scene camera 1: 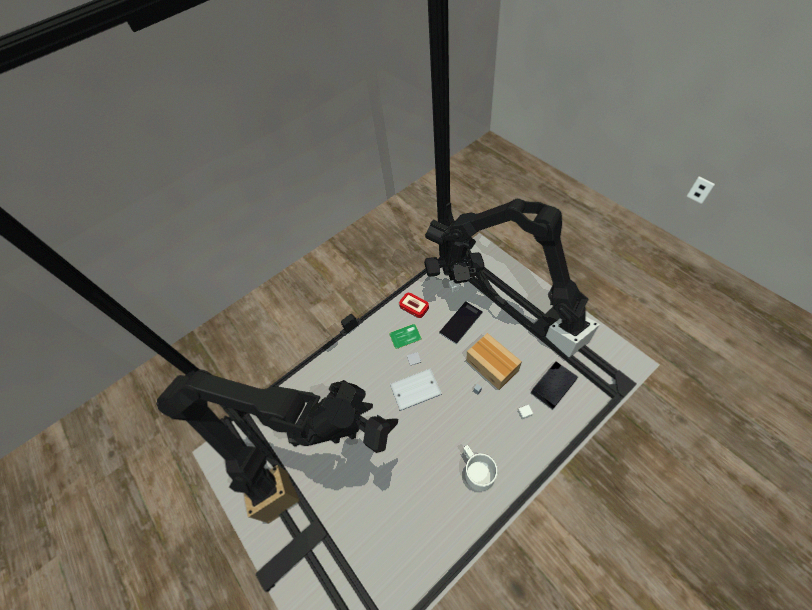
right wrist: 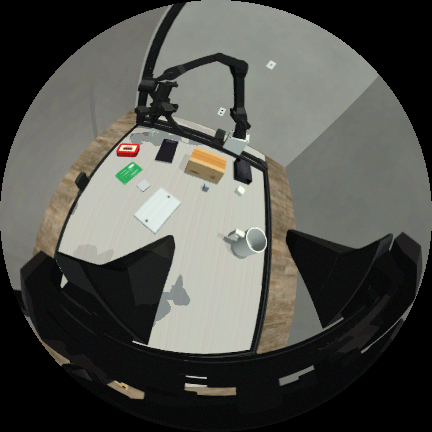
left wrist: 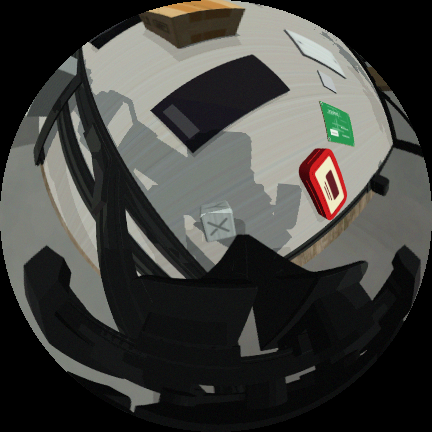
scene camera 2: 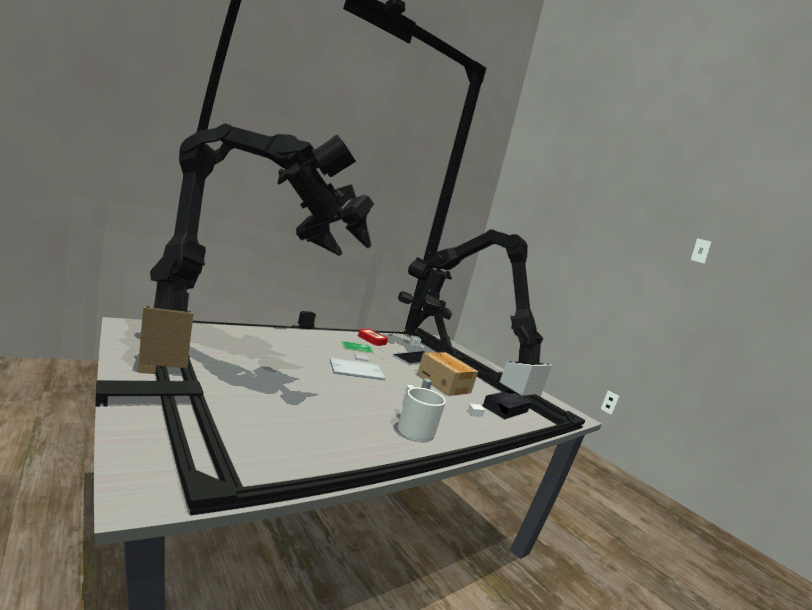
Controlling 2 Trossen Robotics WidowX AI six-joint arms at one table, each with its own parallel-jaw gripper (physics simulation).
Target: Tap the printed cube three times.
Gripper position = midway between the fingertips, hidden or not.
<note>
My right gripper point(scene camera 2: 354, 250) is open and holds nothing. A black tablet point(scene camera 1: 465, 317) rests on the table. Further things: my left gripper point(scene camera 1: 450, 279).
The black tablet shows as well in the left wrist view point(left wrist: 197, 110). My left gripper also shows in the left wrist view point(left wrist: 241, 239) and in scene camera 2 point(scene camera 2: 415, 327). My right gripper also shows in scene camera 1 point(scene camera 1: 384, 413) and in the right wrist view point(right wrist: 232, 239).
</note>
